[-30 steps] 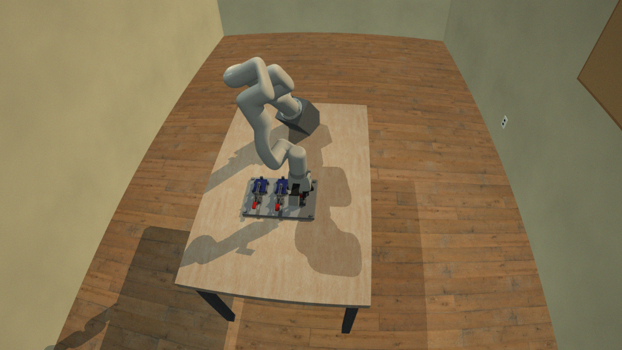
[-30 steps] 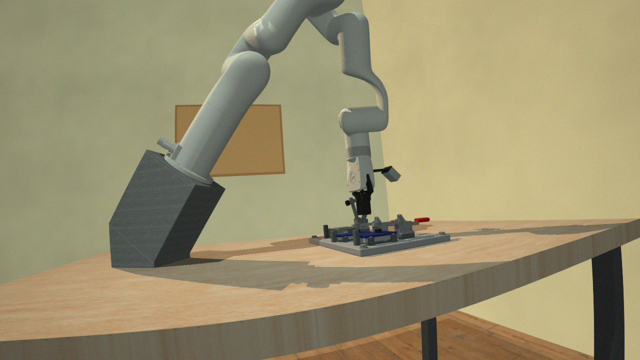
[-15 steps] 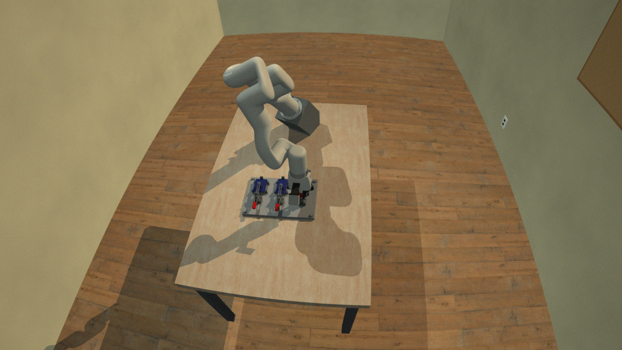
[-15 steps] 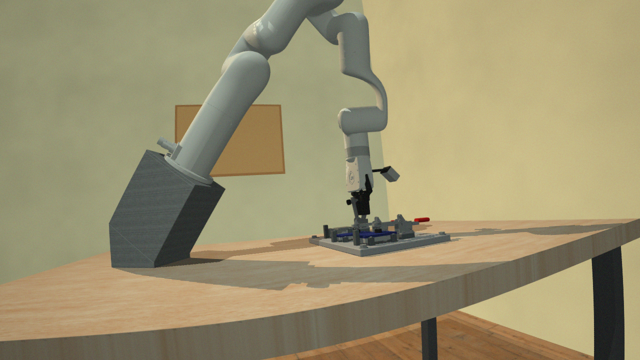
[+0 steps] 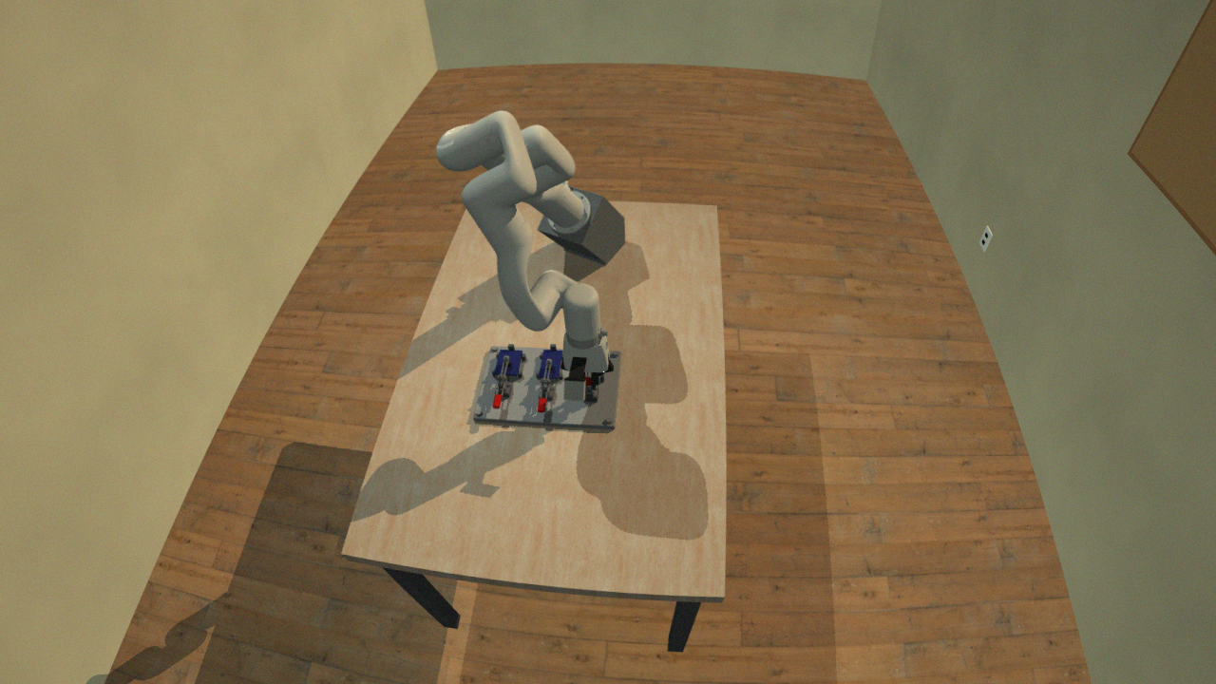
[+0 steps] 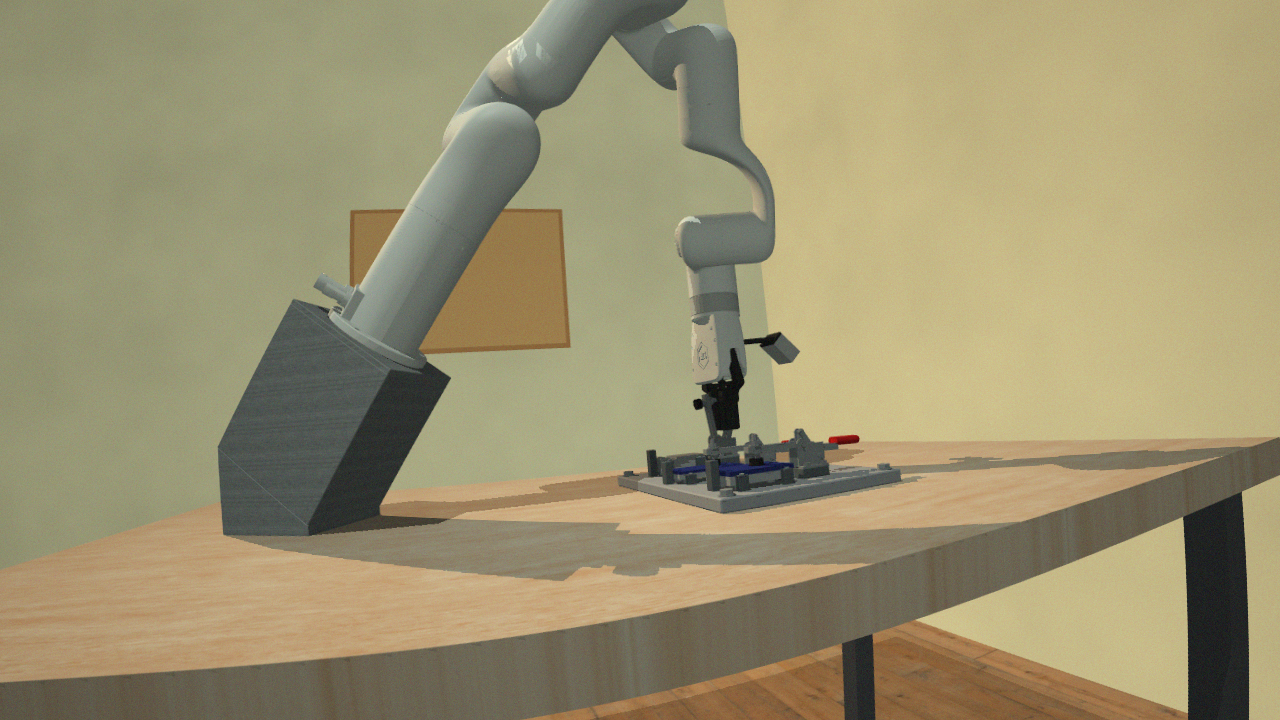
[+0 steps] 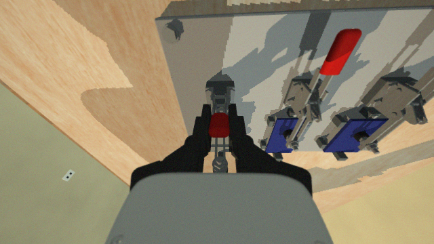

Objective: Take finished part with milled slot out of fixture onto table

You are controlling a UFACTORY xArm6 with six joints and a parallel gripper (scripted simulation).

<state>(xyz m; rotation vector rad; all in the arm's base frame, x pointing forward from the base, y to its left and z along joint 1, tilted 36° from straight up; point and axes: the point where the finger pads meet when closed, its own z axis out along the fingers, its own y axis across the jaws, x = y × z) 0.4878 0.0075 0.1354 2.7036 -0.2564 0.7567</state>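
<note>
Now: the grey part 9 cm behind my hand, 6 cm below it and 3 cm to the left of it. The rest, counted from my hand: fixture plate: 9 cm to the right, 8 cm below, 7 cm behind; then blank: 19 cm to the right, 15 cm behind, 6 cm below.
</note>
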